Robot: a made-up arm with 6 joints.
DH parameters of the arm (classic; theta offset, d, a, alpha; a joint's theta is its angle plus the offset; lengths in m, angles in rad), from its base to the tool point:
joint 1: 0 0.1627 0 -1.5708
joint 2: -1.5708 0 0.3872 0
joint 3: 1.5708 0.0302 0 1.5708
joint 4: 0 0.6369 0 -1.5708
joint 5: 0 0 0 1.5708
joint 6: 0 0.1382 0 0
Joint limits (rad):
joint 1: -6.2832..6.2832
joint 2: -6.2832..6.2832
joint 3: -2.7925..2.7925
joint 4: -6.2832..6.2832
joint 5: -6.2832..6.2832
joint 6: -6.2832..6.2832
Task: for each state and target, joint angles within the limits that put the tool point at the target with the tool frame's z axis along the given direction. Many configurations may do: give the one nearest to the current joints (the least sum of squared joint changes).
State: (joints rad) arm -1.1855 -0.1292 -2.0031 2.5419 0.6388 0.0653
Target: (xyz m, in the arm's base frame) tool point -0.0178 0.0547 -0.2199 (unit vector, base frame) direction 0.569 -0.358 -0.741
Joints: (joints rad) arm -0.6096 -0.4007 -2.7603 3.0925 0.7174 0.0653
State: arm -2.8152 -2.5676 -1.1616 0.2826 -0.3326 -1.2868
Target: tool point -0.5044 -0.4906 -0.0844 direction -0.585 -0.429 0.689
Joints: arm -2.3971 -3.0599 -1.7211 0.1261 -0.6981 -1.2868
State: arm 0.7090 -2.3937 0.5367 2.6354 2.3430 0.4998
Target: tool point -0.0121 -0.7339 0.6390 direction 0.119 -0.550 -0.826
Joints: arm 1.5733 -1.5345 1.0952 3.2792 2.1105 0.4998
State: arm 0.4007 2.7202 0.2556 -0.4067 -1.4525 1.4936
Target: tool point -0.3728 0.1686 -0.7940 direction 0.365 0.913 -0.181
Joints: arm -0.0288 3.5353 0.0542 -1.1770 -1.5542 1.4936
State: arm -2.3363 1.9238 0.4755 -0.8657 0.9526 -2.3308
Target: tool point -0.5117 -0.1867 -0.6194 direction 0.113 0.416 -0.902
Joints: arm -2.7599 1.7045 1.1233 -0.5795 0.6794 -2.3308
